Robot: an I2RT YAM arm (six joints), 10 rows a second.
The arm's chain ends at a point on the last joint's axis. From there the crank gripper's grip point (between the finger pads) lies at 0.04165 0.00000 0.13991 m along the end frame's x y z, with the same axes.
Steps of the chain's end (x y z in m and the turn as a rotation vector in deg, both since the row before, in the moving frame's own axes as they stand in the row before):
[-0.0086 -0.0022 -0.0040 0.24 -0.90 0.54]
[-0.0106 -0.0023 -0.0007 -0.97 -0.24 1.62]
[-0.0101 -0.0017 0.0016 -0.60 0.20 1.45]
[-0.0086 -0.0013 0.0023 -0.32 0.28 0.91]
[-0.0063 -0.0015 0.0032 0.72 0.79 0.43]
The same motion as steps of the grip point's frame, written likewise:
[-0.0108 -0.0024 -0.0034 0.24 -0.90 0.54]
[-0.0112 0.0012 -0.0006 -0.97 -0.24 1.62]
[-0.0096 0.0008 0.0014 -0.60 0.20 1.45]
[-0.0079 0.0001 0.0021 -0.32 0.28 0.91]
[-0.0044 -0.0029 0.0026 0.72 0.79 0.43]

